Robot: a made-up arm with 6 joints.
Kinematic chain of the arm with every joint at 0, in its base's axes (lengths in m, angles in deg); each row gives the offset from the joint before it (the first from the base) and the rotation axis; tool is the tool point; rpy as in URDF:
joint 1: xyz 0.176 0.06 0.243 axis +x
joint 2: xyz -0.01 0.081 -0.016 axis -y
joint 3: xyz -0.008 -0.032 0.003 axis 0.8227 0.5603 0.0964
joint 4: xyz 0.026 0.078 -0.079 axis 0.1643 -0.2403 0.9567
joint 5: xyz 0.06 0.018 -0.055 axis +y
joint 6: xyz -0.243 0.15 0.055 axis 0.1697 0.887 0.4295
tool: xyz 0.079 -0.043 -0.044 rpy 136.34 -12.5 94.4
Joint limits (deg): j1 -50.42..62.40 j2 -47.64..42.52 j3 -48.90..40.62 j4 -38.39..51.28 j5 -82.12..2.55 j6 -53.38..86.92
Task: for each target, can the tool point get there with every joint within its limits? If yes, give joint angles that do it. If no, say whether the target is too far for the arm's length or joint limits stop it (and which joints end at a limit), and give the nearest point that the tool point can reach.
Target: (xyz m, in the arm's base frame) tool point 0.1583 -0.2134 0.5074
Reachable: no: joint limits stop it (at a limit: joint 1, joint 2, joint 3, joint 5, joint 6) | nearest point 0.1302 0.0161 0.4414 | short by 0.240 m
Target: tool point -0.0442 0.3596 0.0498
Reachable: yes | joints -0.04 -40.45 -9.34 -25.44 -13.97 64.28
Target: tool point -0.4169 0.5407 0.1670
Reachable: no: too far | nearest point -0.1641 0.4221 0.1857 | short by 0.280 m
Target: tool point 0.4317 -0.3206 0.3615
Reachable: no: joint limits stop it (at a limit: joint 1, joint 3, joint 4, joint 5, joint 6) | nearest point 0.5191 -0.2201 0.1358 | short by 0.262 m
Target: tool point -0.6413 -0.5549 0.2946
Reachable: no: too far | nearest point -0.1022 -0.1993 0.1250 | short by 0.668 m
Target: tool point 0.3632 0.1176 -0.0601
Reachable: yes | joints -27.53 33.78 -9.63 -19.11 -72.58 -21.83
